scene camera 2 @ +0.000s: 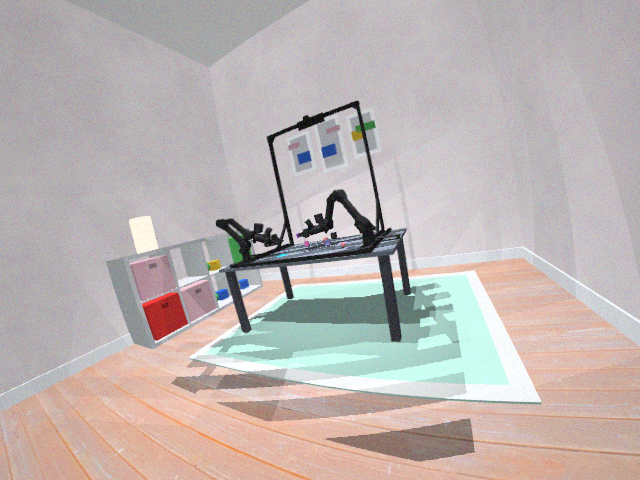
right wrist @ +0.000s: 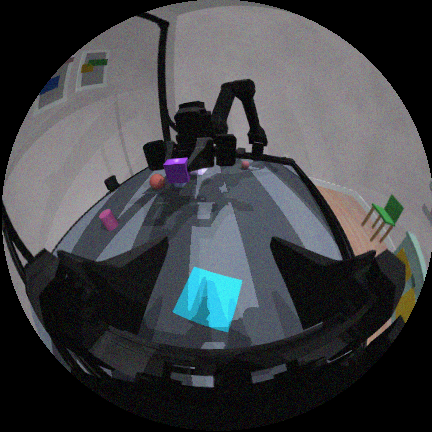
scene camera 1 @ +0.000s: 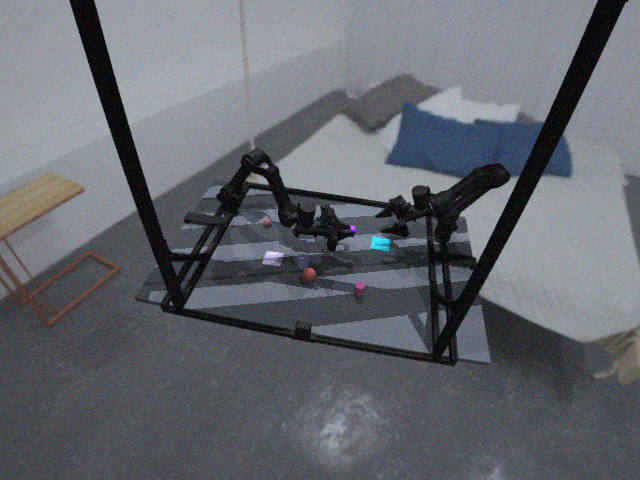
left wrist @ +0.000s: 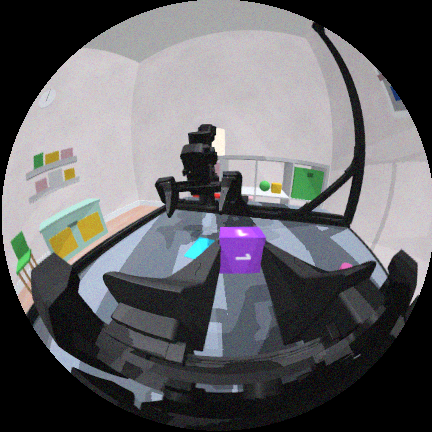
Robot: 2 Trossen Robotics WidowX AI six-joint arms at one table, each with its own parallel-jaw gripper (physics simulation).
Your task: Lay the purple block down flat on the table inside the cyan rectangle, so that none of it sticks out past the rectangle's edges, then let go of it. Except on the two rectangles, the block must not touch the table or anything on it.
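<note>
The purple block is held above the table between the fingertips of my left gripper, which is shut on it. The cyan rectangle lies on the table, to the right of the block in scene camera 1, with shadows across it. My right gripper is open and empty. It hangs above the table close to the cyan rectangle, facing my left gripper. The block's far side is hidden in the left wrist view.
A pale violet rectangle, a blue-violet cylinder, a red ball, a magenta cylinder and a small pink ball are on the table. A black frame surrounds the work area.
</note>
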